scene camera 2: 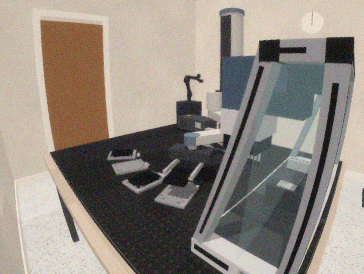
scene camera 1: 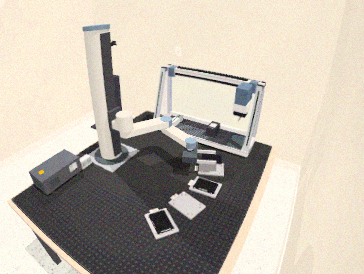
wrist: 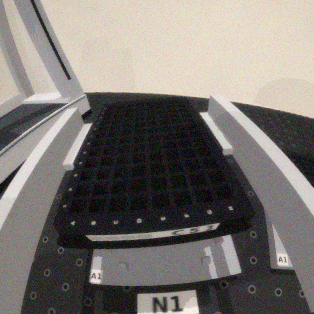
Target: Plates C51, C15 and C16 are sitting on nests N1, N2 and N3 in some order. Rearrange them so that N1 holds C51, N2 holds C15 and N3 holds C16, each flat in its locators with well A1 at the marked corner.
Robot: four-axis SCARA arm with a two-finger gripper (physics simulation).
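Places are measured from the arm's base along level axes (x ahead, y left, z up), in metres.
Where they show: gripper, fingertip midpoint: (scene camera 2: 177, 175) (scene camera 1: 215, 157) (wrist: 144, 110); arm's base, origin of the base link: (scene camera 1: 111, 155).
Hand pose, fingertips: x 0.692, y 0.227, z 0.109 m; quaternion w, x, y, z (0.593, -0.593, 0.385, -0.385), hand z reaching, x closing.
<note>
Each offset is from my fingertips to the top centre of the thing. "*": to the spot under its first point.
My gripper (scene camera 1: 209, 157) (scene camera 2: 184, 170) (wrist: 144, 110) is shut on the black plate C51 {0.010 m right, 0.022 m back, 0.005 m down} (scene camera 1: 212, 158) (scene camera 2: 178, 176) (wrist: 150, 172), gripping its long sides. The plate is level, a little above nest N1 {0.013 m right, 0.016 m back, 0.074 m down} (scene camera 1: 216, 173) (scene camera 2: 171, 199) (wrist: 160, 264), roughly lined up with it. In the wrist view the plate's letter A and the nest's A1 mark are both at the front left. Another black plate {0.188 m right, 0.024 m ahead, 0.070 m down} (scene camera 1: 205, 186) (scene camera 2: 144, 178) sits on the neighbouring nest, and a third black plate {0.544 m right, 0.056 m back, 0.070 m down} (scene camera 1: 161, 221) (scene camera 2: 123, 152) sits on the farthest nest; their labels are unreadable.
A light nest without a plate {0.368 m right, 0.004 m back, 0.074 m down} (scene camera 1: 187, 205) (scene camera 2: 129, 167) lies between the two plate-bearing nests. The framed gantry machine {* 0.393 m left, 0.161 m ahead, 0.199 m up} (scene camera 1: 259, 112) (scene camera 2: 311, 165) stands close beside N1. A grey box {* 0.665 m right, 0.729 m back, 0.015 m up} (scene camera 1: 56, 172) (scene camera 2: 192, 122) stands near the arm's column (scene camera 1: 96, 92) (scene camera 2: 240, 35).
</note>
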